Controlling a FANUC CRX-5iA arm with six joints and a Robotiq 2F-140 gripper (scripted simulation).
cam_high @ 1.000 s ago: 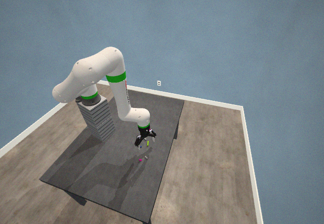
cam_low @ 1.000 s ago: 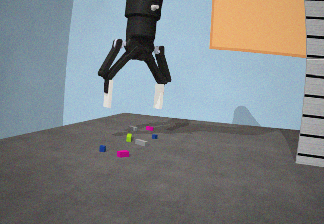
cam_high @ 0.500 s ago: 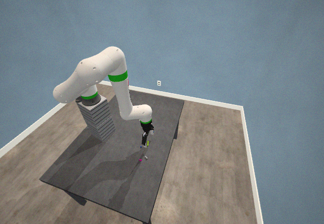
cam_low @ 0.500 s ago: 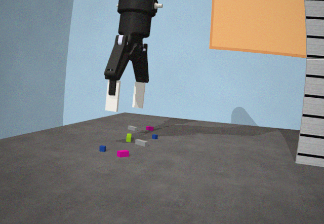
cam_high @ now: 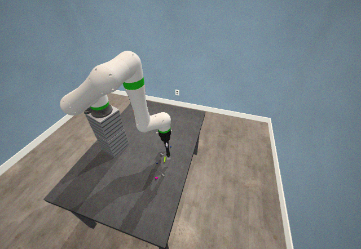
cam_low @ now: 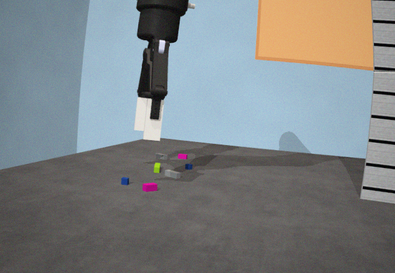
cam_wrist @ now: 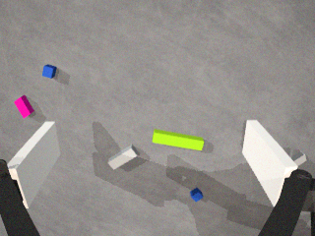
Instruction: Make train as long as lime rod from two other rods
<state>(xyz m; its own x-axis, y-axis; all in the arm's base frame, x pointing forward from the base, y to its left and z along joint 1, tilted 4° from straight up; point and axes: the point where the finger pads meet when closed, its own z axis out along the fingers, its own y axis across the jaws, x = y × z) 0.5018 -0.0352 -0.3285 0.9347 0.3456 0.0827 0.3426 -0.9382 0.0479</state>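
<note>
The lime rod lies 20 mm behind my hand, 40 mm to the right of it and 70 mm below it.
</note>
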